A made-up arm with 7 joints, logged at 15 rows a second.
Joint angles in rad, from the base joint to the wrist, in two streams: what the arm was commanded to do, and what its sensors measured. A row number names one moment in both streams.
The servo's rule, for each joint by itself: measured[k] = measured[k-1] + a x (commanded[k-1-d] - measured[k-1]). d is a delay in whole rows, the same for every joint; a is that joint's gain. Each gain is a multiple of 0.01, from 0.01 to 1. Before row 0 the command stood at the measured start. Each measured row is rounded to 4 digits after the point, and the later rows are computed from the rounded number. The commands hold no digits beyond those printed.
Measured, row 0:
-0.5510, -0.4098, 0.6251, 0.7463, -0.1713, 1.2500, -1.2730
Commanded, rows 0 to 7:
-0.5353, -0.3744, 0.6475, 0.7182, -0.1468, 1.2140, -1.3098
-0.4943, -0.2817, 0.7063, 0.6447, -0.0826, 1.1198, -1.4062
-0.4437, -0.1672, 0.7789, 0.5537, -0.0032, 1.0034, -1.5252
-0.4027, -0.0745, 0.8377, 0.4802, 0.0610, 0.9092, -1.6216
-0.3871, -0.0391, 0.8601, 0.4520, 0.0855, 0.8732, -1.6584
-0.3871, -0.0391, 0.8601, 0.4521, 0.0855, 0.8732, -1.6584
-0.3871, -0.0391, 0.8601, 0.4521, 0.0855, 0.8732, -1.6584
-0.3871, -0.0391, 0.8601, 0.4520, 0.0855, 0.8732, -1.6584
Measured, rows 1 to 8:
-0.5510, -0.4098, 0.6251, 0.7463, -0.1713, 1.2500, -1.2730
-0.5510, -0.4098, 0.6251, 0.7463, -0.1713, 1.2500, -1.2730
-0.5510, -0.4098, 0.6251, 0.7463, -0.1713, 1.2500, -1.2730
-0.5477, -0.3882, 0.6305, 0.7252, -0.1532, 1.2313, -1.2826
-0.5365, -0.3232, 0.6487, 0.6648, -0.1010, 1.1733, -1.3147
-0.5170, -0.2280, 0.6799, 0.5815, -0.0286, 1.0850, -1.3694
-0.4930, -0.1344, 0.7178, 0.5055, 0.0377, 0.9936, -1.4350
-0.4708, -0.0763, 0.7520, 0.4654, 0.0731, 0.9310, -1.4931
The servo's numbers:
d 3
a 0.21 0.61 0.24 0.75 0.74 0.52 0.26

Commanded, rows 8 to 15:
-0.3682, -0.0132, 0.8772, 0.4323, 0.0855, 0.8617, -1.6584
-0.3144, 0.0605, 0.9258, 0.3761, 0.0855, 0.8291, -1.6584
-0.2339, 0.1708, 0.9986, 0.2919, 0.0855, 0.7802, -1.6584
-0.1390, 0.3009, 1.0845, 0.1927, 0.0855, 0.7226, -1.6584
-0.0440, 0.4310, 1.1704, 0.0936, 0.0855, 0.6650, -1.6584
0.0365, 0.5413, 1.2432, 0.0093, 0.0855, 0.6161, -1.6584
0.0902, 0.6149, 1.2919, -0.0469, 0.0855, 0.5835, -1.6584
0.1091, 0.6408, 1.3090, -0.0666, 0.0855, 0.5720, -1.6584
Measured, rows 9 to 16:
-0.4532, -0.0536, 0.7779, 0.4554, 0.0823, 0.9009, -1.5361
-0.4393, -0.0448, 0.7976, 0.4529, 0.0847, 0.8865, -1.5679
-0.4283, -0.0413, 0.8126, 0.4522, 0.0853, 0.8796, -1.5914
-0.4157, -0.0242, 0.8281, 0.4373, 0.0854, 0.8703, -1.6088
-0.3944, 0.0275, 0.8515, 0.3914, 0.0855, 0.8489, -1.6217
-0.3607, 0.1149, 0.8868, 0.3168, 0.0855, 0.8132, -1.6312
-0.3141, 0.2284, 0.9342, 0.2237, 0.0855, 0.7661, -1.6383
-0.2574, 0.3520, 0.9909, 0.1261, 0.0855, 0.7135, -1.6435

